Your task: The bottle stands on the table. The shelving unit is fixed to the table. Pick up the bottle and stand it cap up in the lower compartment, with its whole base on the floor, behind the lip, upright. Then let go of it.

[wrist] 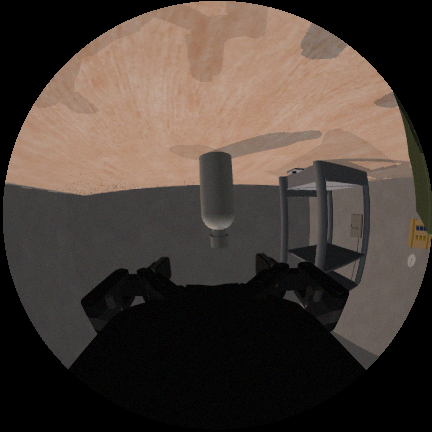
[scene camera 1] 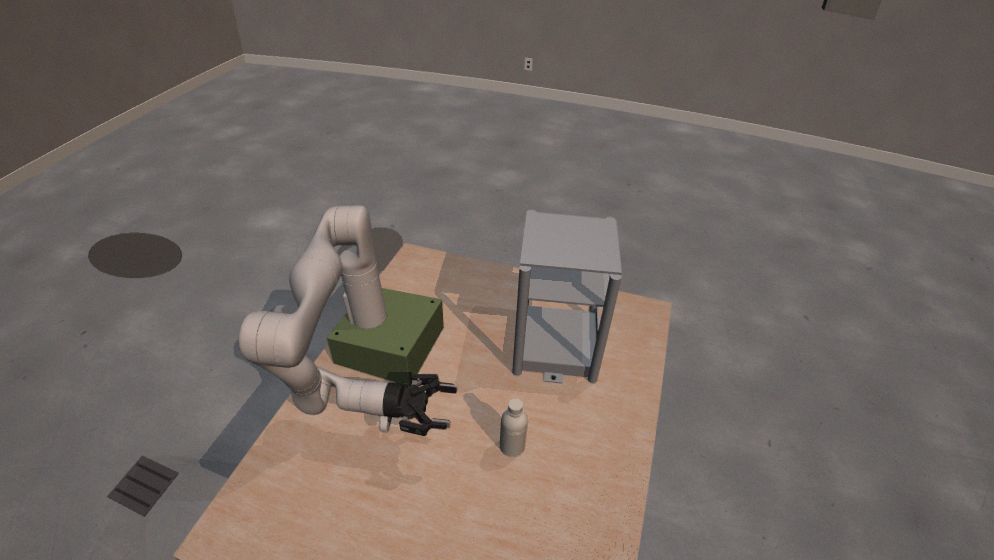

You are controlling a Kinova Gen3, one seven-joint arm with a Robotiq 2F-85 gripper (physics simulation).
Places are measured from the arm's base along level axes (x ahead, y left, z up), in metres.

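Pixels of known places: gripper, fingertip midpoint: (wrist: pixel 212 265) (scene camera 1: pixel 453 406); arm's base, origin of the base link: (scene camera 1: pixel 370 317).
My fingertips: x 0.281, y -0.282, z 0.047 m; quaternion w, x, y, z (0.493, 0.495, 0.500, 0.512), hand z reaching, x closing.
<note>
For each thing: its middle in the pictures, then the offset to it from my fingertips. "*": a spot on its surface instead. Level surfaces: height alone.
- grey-green bottle, body centre: (wrist: pixel 216 200) (scene camera 1: pixel 513 426) 0.015 m left, 0.133 m ahead, 0.068 m down
- table, its level: 0.151 m down
- grey shelving unit, body centre: (scene camera 1: pixel 563 297) (wrist: pixel 326 231) 0.357 m left, 0.219 m ahead, 0.031 m up
- grey floor, its level: 0.109 m down
- front lip, surface spot: (scene camera 1: pixel 556 365) * 0.251 m left, 0.222 m ahead, 0.116 m down
- top board, surface spot: (scene camera 1: pixel 570 240) * 0.354 m left, 0.218 m ahead, 0.212 m up
- small metal bracket, surface spot: (scene camera 1: pixel 552 377) (wrist: pixel 294 172) * 0.232 m left, 0.215 m ahead, 0.143 m down
The grey-green bottle (scene camera 1: pixel 513 434) (wrist: pixel 217 192) stands upright on the table (scene camera 1: pixel 556 497) (wrist: pixel 135 100), its pale cap on top; the wrist view shows it upside down. My gripper (scene camera 1: pixel 450 406) (wrist: pixel 212 265) is open and empty. It points level toward the bottle, left of it in the scene view, with a gap between the fingertips and the bottle. In the wrist view the bottle lies ahead, roughly midway between the fingers. The grey shelving unit (scene camera 1: pixel 520 326) (wrist: pixel 322 215) stands behind the bottle. Its lower compartment has a grey floor (scene camera 1: pixel 556 333) with a front lip (scene camera 1: pixel 556 365).
The green base block (scene camera 1: pixel 389 326) (wrist: pixel 412 155) carries the arm, behind the gripper. The shelving unit's front posts, middle shelf and top board (scene camera 1: pixel 570 240) bound its compartments. A small metal bracket (scene camera 1: pixel 552 377) (wrist: pixel 295 171) sits at its front foot. The table's right edge runs beyond the bottle.
</note>
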